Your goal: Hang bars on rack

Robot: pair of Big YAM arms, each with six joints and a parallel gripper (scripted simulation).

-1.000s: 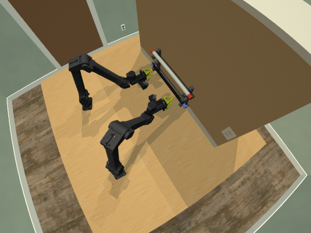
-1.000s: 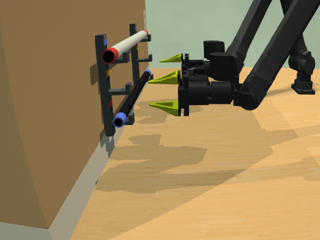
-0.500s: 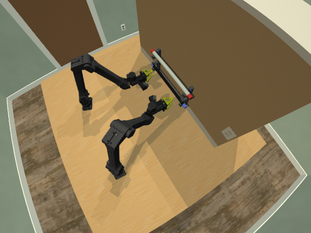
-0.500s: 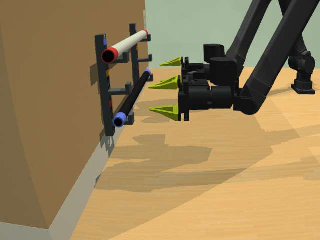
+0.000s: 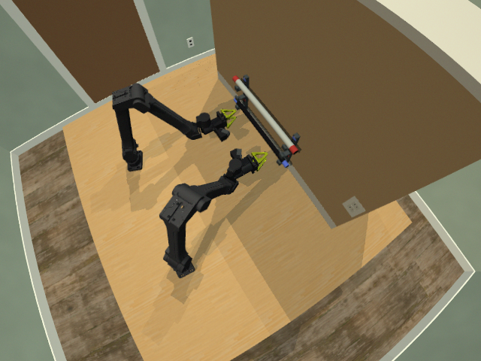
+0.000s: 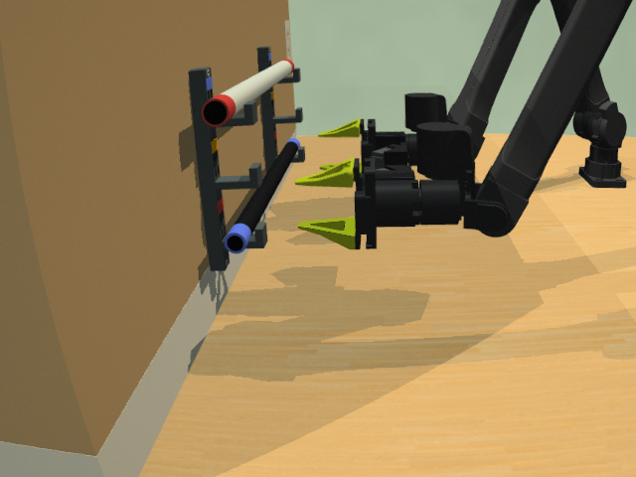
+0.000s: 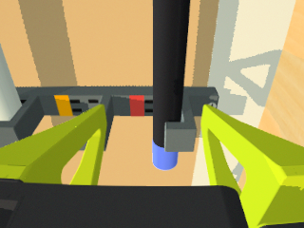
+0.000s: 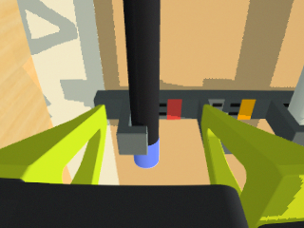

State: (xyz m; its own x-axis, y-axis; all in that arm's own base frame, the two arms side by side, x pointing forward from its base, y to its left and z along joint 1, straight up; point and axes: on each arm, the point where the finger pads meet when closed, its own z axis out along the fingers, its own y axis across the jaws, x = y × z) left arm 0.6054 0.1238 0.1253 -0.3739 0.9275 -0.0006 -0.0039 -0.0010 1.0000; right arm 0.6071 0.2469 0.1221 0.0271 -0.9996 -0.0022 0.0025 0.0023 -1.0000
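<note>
The black bar lies 15 cm to the right of my left hand, 7 cm ahead of it and 1 cm below it. Round my left hand: grey baseboard (18 cm to the right, 12 cm ahead, 9 cm below); then brown wall (32 cm above, 27 cm ahead, 18 cm to the right).
Right now the grey baseboard is 120 mm to the left of my right hand, 110 mm ahead of it and 90 mm below it. Also, from my right hand: brown wall (330 mm above, 260 mm ahead, 130 mm to the left); then black bar (150 mm to the left, 70 mm ahead, 10 mm below).
</note>
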